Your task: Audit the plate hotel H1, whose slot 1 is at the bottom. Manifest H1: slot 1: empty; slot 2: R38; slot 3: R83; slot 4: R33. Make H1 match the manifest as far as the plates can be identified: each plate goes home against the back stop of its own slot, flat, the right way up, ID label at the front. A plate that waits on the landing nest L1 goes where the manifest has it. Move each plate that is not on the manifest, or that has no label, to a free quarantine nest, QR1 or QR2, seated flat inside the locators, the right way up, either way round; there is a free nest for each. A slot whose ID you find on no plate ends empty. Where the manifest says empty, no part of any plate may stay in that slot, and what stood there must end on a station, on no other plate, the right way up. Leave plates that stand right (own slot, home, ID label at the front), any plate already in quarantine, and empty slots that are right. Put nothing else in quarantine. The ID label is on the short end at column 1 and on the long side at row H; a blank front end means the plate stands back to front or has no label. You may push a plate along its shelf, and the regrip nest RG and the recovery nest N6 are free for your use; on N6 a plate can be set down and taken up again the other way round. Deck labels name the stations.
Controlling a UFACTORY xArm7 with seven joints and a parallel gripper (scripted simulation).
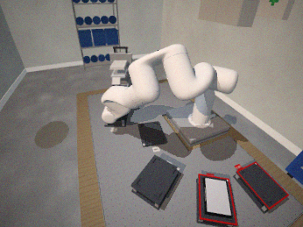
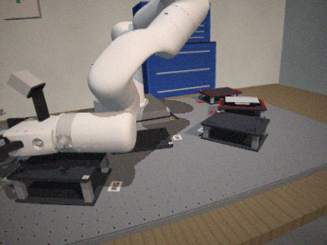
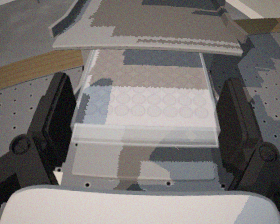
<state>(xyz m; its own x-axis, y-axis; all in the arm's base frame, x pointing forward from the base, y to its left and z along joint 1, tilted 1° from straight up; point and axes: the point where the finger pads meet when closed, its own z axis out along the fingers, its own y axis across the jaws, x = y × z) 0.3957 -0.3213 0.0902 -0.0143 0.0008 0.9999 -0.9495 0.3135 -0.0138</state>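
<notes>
Now: the white well plate 2 cm behind my hand, 5 cm to the right of it and 2 cm below it. From my hand the other things lie so: deck label H1 (9 cm ahead, 3 cm to the right, 12 cm below); then raised regrip nest RG (4 cm ahead, 12 cm to the left, 7 cm below); then plate labelled R83 (2 cm behind, 5 cm to the right, 9 cm above).
</notes>
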